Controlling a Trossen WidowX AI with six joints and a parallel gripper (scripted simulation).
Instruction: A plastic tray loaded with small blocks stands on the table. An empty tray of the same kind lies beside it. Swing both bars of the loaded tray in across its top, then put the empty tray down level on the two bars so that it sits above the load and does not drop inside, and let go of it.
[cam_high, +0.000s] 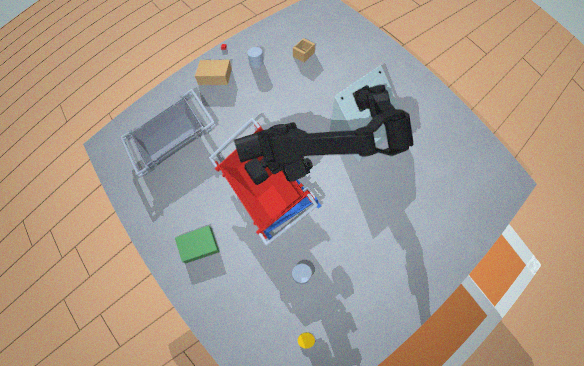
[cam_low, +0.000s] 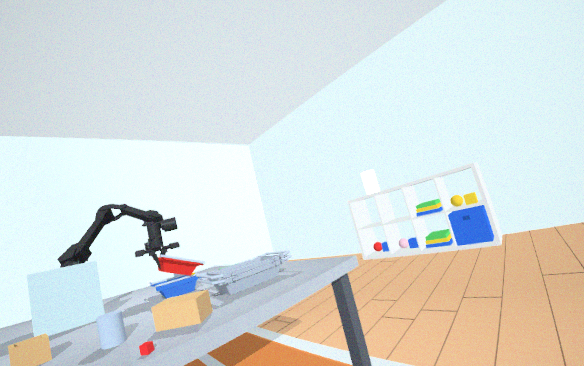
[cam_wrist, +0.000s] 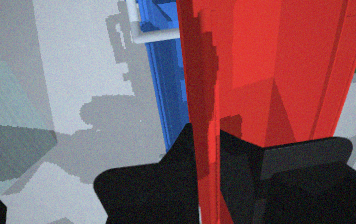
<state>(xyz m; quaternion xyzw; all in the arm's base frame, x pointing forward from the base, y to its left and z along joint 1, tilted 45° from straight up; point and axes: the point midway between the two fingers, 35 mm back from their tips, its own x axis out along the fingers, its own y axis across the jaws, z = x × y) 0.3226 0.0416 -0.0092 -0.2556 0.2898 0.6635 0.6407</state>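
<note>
Now: the red tray 7 cm ahead of my gripper tip and 1 cm above it. The rest, counted from my gripper tip: yellow disc 24 cm ahead, 44 cm to the left, 11 cm below; then green block 33 cm ahead, 1 cm to the left, 10 cm below; then small open box 38 cm behind, 39 cm to the right, 11 cm below.
</note>
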